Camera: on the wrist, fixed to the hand. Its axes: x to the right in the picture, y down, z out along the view.
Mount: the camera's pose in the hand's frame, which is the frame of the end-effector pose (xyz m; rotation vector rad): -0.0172 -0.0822 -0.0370 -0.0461 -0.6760 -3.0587
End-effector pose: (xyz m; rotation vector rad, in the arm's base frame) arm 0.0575 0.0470 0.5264 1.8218 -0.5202 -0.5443
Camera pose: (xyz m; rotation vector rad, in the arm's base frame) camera 0.0729 0.1090 0.4605 -0.4347 -1.7225 1.9240
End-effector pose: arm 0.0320 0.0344 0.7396 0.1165 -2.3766 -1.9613
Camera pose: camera 0.0543 -0.0156 0.6660 -1.3253 -0.0789 0.1090
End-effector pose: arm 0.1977 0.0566 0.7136 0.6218 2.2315 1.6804
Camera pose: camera 0.1814 -0.0019 0.6448 -1.3819 0.3837 -0.3702
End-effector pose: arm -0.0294 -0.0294 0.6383 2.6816 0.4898 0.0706
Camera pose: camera -0.0769 0.0491 0.6392 -0.4941 2.6821 -1.2158
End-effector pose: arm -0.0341 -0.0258 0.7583 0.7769 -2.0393 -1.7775
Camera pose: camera 0.0161 -0.0515 0.6859 -1.2252 -0.5160 0.5032
